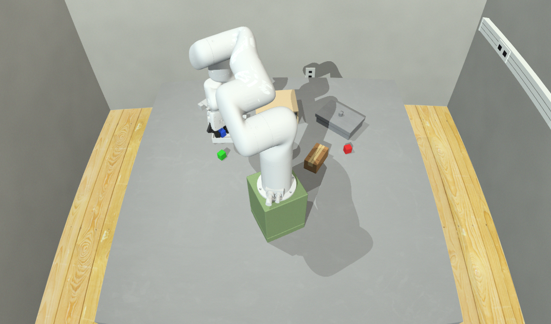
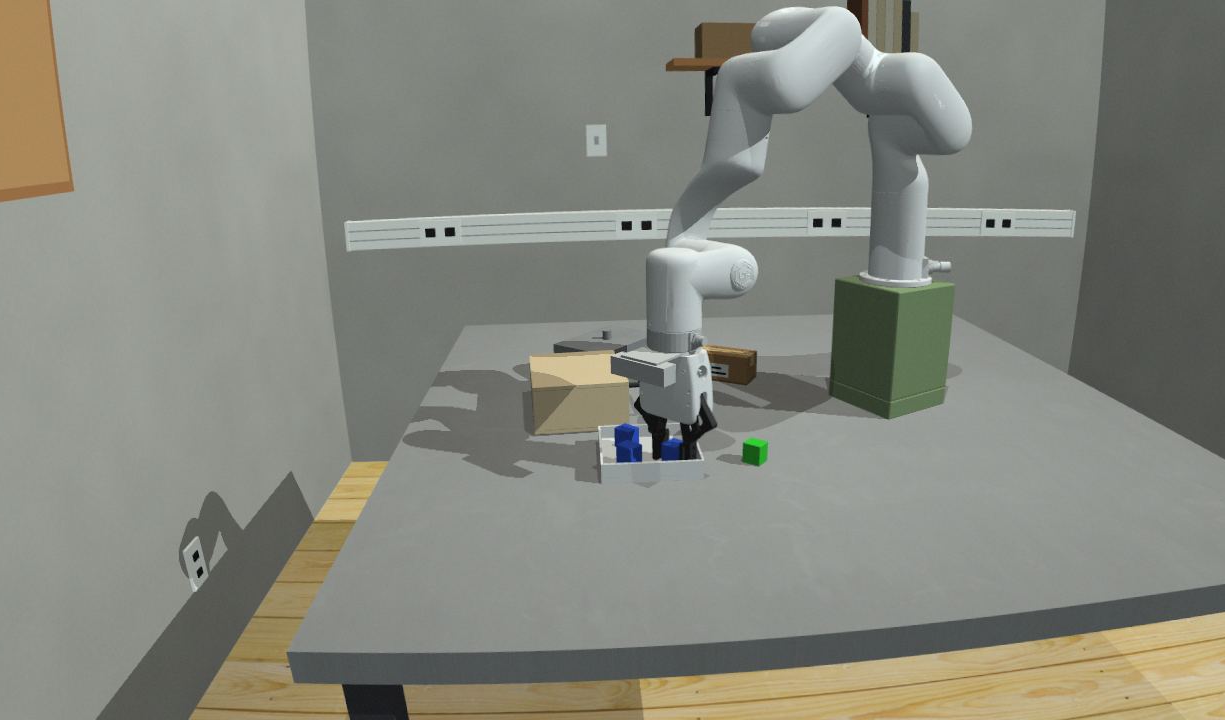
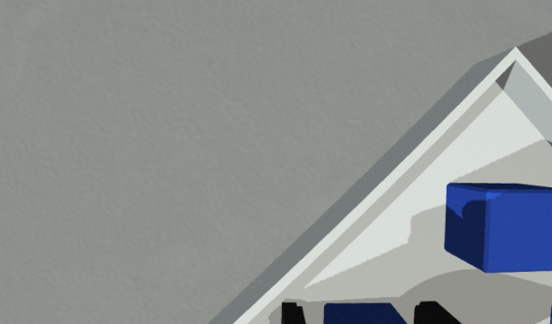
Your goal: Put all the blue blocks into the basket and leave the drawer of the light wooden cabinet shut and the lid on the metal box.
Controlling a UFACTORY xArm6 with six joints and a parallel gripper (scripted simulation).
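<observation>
Right now my hand is 40 mm short of the white basket, 30 mm to the left of it and 20 mm above it. The rest, counted from my hand: light wooden cabinet: 220 mm to the right, 160 mm ahead, 10 mm above; then brown cardboard box: 420 mm to the right, 100 mm behind; then dark metal box: 520 mm to the right, 140 mm ahead, 10 mm below.
</observation>
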